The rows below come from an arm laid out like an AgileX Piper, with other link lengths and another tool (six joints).
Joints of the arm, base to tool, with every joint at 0 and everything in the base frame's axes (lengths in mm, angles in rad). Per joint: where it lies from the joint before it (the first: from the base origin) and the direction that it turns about. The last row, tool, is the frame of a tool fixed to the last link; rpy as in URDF.
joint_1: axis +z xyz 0 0 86.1
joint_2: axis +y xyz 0 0 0
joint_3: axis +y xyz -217.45 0 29.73
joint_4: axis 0.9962 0 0.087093 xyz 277.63 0 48.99
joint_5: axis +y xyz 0 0 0
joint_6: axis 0.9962 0 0.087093 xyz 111.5 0 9.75
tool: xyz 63.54 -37 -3.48 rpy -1.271 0.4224 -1.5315
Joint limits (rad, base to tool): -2.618..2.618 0..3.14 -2.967..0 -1.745..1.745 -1.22..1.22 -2.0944..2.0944
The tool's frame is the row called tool.
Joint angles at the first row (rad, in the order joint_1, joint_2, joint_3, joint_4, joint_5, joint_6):
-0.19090, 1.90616, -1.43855, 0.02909, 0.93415, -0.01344
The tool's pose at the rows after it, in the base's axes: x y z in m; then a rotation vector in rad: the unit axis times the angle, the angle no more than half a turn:
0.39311 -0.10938 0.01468 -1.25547 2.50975 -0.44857
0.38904 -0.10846 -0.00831 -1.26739 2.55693 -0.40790
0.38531 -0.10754 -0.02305 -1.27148 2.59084 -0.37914
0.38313 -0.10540 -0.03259 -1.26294 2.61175 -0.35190
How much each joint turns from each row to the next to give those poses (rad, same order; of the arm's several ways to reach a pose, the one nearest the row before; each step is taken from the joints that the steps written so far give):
0.00001, 0.03442, 0.00000, 0.00000, -0.02421, 0.01345
-0.00001, 0.05697, 0.00000, 0.00045, -0.00502, 0.00852
-0.00001, 0.03667, -0.00003, 0.00083, -0.00119, 0.00841
0.00002, 0.02326, 0.00002, 0.01132, -0.00266, 0.00493

